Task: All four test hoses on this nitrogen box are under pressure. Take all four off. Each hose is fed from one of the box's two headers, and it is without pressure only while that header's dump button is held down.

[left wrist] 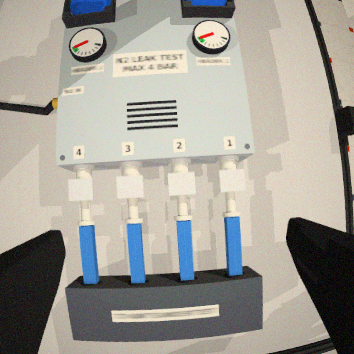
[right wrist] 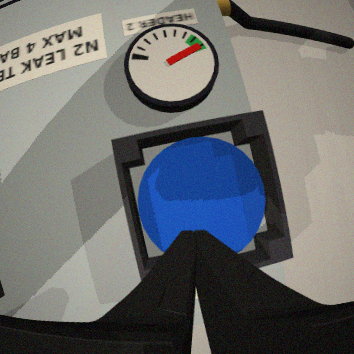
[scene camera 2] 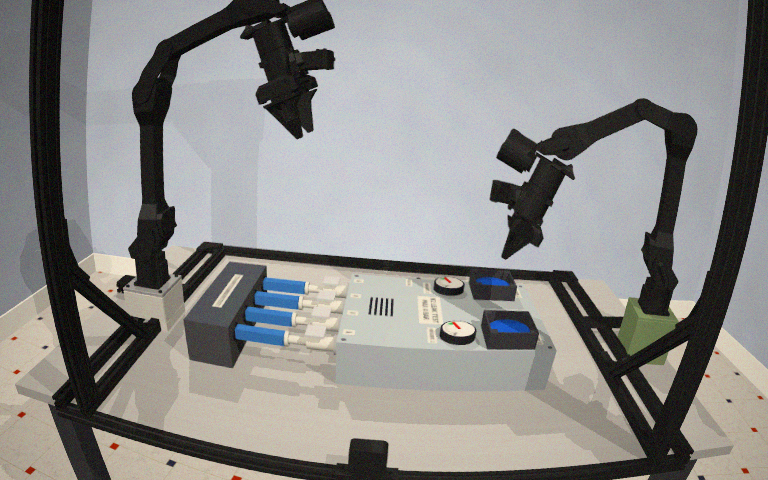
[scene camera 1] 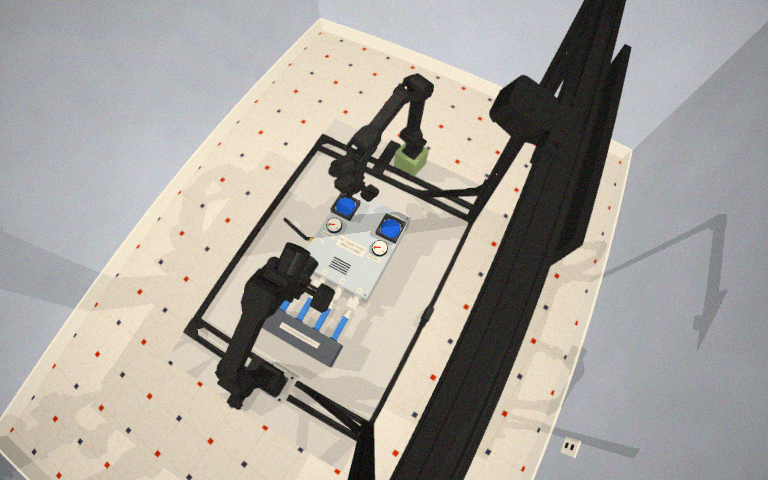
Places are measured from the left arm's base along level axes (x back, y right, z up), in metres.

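Pixels of known places: left gripper, fingertip midpoint: (left wrist: pixel 176 238) (scene camera 2: pixel 305 135) (scene camera 1: pixel 310 280); right gripper, fingertip midpoint: (right wrist: pixel 192 241) (scene camera 2: pixel 503 258) (scene camera 1: pixel 348 198); left arm's base, origin of the base link: (scene camera 2: pixel 152 281) (scene camera 1: pixel 275 382); right arm's base, origin of the base link: (scene camera 2: pixel 653 308) (scene camera 1: pixel 412 150).
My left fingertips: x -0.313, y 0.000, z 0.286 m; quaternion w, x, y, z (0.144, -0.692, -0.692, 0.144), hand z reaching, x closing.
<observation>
Ahead of a thing's pixels: the offset from my left fingertips to its top centre. "*": to the spot under its first point.
The pale nitrogen box (scene camera 2: pixel 441 365) (left wrist: pixel 100 130) carries four blue-sleeved hoses: 1 (left wrist: pixel 233 245), 2 (left wrist: pixel 185 250), 3 (left wrist: pixel 136 252) and 4 {* dx +0.054, dy -0.115, dz -0.301 m} (left wrist: pixel 89 254), each joined through a white coupling. The header 1 gauge {* dx -0.257, dy +0.076, dz -0.271 m} (left wrist: pixel 211 36) and header 2 gauge {* dx -0.254, dy -0.111, dz -0.271 m} (left wrist: pixel 87 44) (right wrist: pixel 177 85) have needles at the green mark. My right gripper (right wrist: pixel 192 241) (scene camera 2: pixel 505 256) is shut and empty, above the blue dump 2 button {dx -0.345, dy -0.115, dz -0.269 m} (right wrist: pixel 200 185) (scene camera 1: pixel 344 206), apart from it. The dump 1 button {dx -0.348, dy +0.075, dz -0.269 m} (scene camera 1: pixel 390 228) (scene camera 2: pixel 511 326) stands beside it. My left gripper (left wrist: pixel 176 238) (scene camera 2: pixel 304 134) is open and empty, high above the hoses.
A dark grey block (left wrist: pixel 165 305) (scene camera 2: pixel 209 339) holds the hoses' far ends. Square black guards surround both buttons. A black inlet line {* dx -0.193, dy -0.247, dz -0.351 m} (left wrist: pixel 25 107) (right wrist: pixel 295 31) leaves the box's side. A black frame (scene camera 2: pixel 362 264) borders the table, with uprights at both sides in scene camera 2.
</observation>
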